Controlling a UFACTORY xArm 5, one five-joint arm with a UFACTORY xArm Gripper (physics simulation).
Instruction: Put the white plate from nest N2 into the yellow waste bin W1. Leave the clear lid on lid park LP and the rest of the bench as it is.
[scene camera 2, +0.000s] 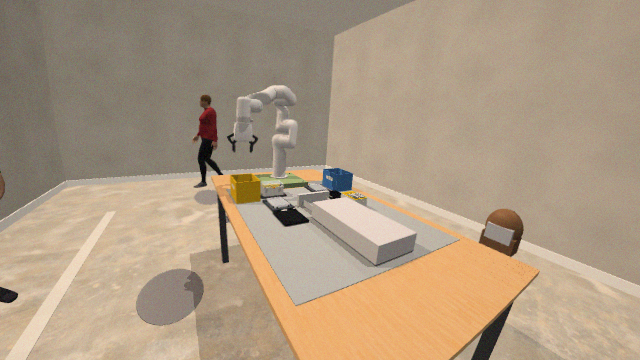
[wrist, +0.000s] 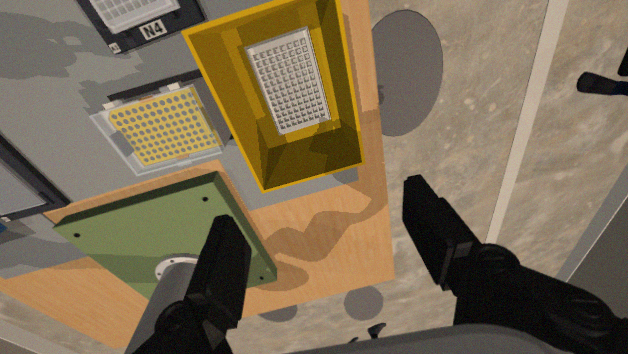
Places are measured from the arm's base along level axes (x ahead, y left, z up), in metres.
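Where they show: gripper, fingertip midpoint: (scene camera 2: 242, 152) (wrist: 320, 215); arm's base, origin of the base link: (scene camera 2: 279, 176) (wrist: 189, 271).
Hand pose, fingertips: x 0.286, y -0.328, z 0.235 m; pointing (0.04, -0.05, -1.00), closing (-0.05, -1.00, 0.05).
Note:
Things, the pixels of their centre, and the offset from my fingertips. "*": a spot on its surface instead.
- white plate, body centre: (wrist: 291, 86) dx +0.012, dy +0.002, dz -0.254 m
- yellow waste bin, body centre: (wrist: 289, 95) (scene camera 2: 244, 187) dx +0.013, dy +0.007, dz -0.205 m
- clear box with a yellow dotted top, body centre: (wrist: 172, 124) (scene camera 2: 271, 188) dx +0.016, dy +0.170, dz -0.226 m
- nest N4, surface spot: (wrist: 120, 40) * dx +0.121, dy +0.184, dz -0.253 m
- blue bin, body centre: (scene camera 2: 337, 179) dx +0.009, dy +0.653, dz -0.205 m
- black pad, surface spot: (scene camera 2: 291, 217) * dx +0.393, dy +0.138, dz -0.253 m
The white plate (wrist: 292, 82) lies inside the yellow waste bin (scene camera 2: 245, 189) (wrist: 215, 60), on its floor, with its grid of wells facing up. In the scene view the bin's walls hide the plate. My gripper (scene camera 2: 243, 149) (wrist: 320, 215) is open and empty. It hangs well above the bin, with its fingers pointing down and wide apart, and the plate is far below the fingertips. Nest N2's label and the clear lid on lid park LP cannot be made out.
Beside the bin stand a clear box with a yellow dotted top (scene camera 2: 272, 189) (wrist: 160, 125) and nest N4 (wrist: 120, 40) with a plate. A green base plate (wrist: 145, 220), a blue bin (scene camera 2: 337, 181), a long white box (scene camera 2: 365, 225) and a black pad (scene camera 2: 291, 217) are on the table. A person (scene camera 2: 207, 125) is behind.

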